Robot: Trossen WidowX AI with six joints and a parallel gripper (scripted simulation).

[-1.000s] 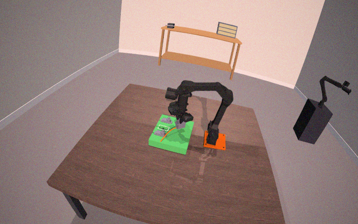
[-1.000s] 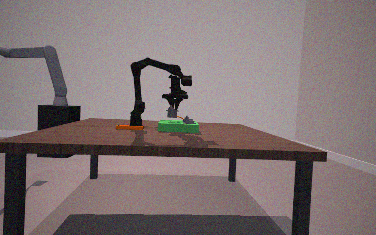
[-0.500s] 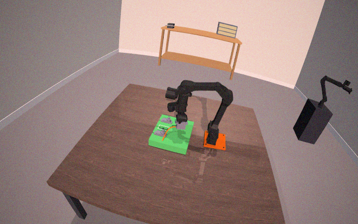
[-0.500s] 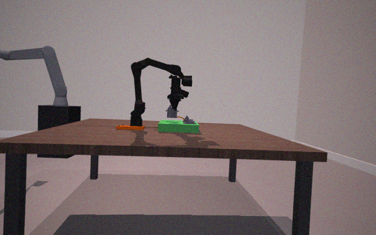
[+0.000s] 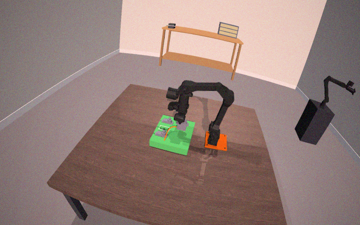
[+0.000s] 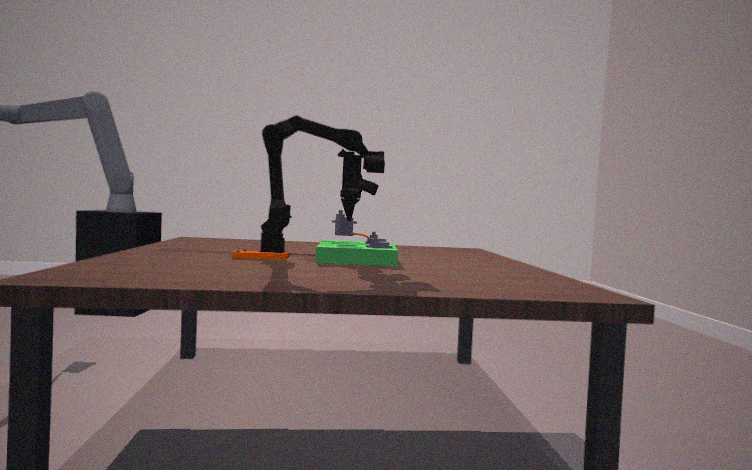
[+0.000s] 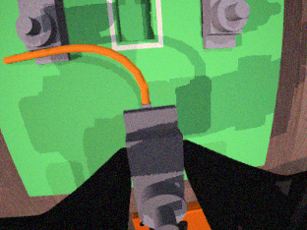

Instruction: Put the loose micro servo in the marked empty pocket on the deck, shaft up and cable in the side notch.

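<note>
My gripper tip is 10 cm above the green deck and 1 cm past it.
</note>
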